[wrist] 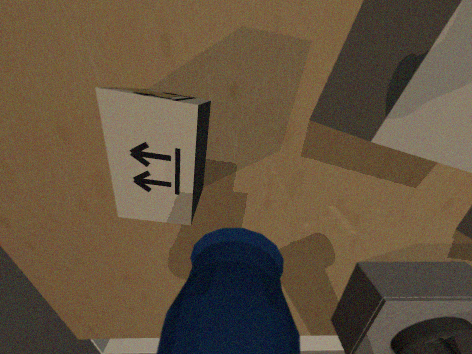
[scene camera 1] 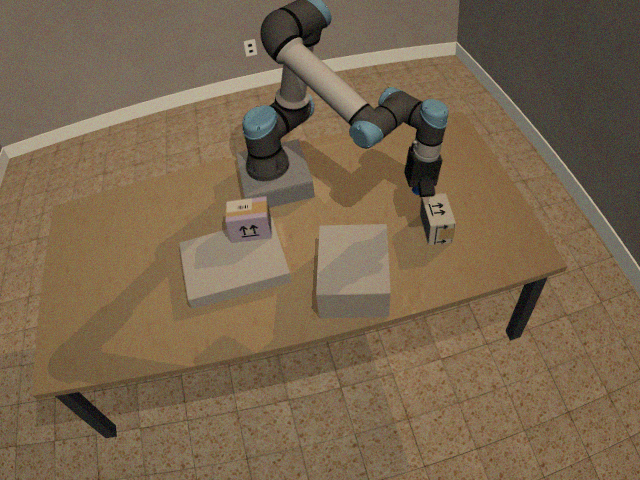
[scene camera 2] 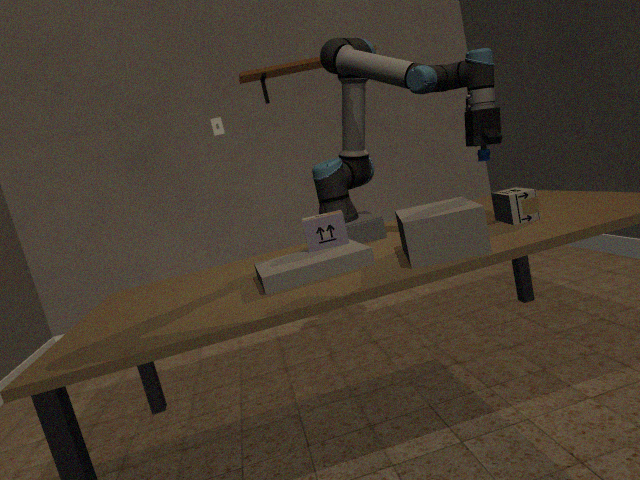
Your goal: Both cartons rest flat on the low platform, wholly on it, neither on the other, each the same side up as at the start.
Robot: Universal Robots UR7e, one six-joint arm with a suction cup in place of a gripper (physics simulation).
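Frame: origin at the arm's base, x ahead, y left, z up, level; metres.
Seen in the pictures: hand, tool point: (wrist: 236, 265) (scene camera 1: 417, 190) (scene camera 2: 484, 160); arm's base, link origin: (wrist: 429, 337) (scene camera 1: 267, 166).
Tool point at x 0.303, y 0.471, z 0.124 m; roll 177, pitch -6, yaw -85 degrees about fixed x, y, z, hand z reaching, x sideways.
Observation:
Pixels of each thing's top centre, then the offset from my tool point to it. Level surfaces: height alone.
- white carton, top centre: (wrist: 151, 169) (scene camera 1: 438, 209) (scene camera 2: 512, 191) dx -0.026, dy +0.079, dz -0.114 m
- lilac carton, top centre: (scene camera 1: 246, 208) (scene camera 2: 321, 215) dx -0.037, dy -0.519, dz -0.058 m
- low platform, top centre: (scene camera 2: 309, 256) (scene camera 1: 231, 257) dx +0.068, dy -0.580, dz -0.158 m
- taller grey block, top centre: (scene camera 1: 353, 257) (scene camera 2: 434, 208) dx +0.164, dy -0.207, dz -0.086 m
- table, surface height: dz -0.206 m
The white carton (scene camera 1: 438, 209) (scene camera 2: 517, 206) (wrist: 155, 160) rests on the table at the right, its printed arrows pointing sideways. The lilac carton (scene camera 1: 249, 227) (scene camera 2: 325, 232), with an orange and cream top, stands upright at the rear edge of the low platform (scene camera 1: 232, 268) (scene camera 2: 315, 267). Whether its rear part overhangs is hidden. My blue suction cup (scene camera 1: 416, 191) (scene camera 2: 483, 155) (wrist: 237, 250) points down with nothing on it. It hangs high above the table, off to the robot's side of the white carton, with a plain gap between them.
A taller grey block (scene camera 1: 353, 258) (scene camera 2: 444, 232) (wrist: 440, 100) stands between the low platform and the white carton. The robot's base stands on a grey plinth (scene camera 1: 289, 193) (scene camera 2: 369, 229) (wrist: 370, 280) behind the low platform. The table (scene camera 1: 155, 330) ends in front of the block.

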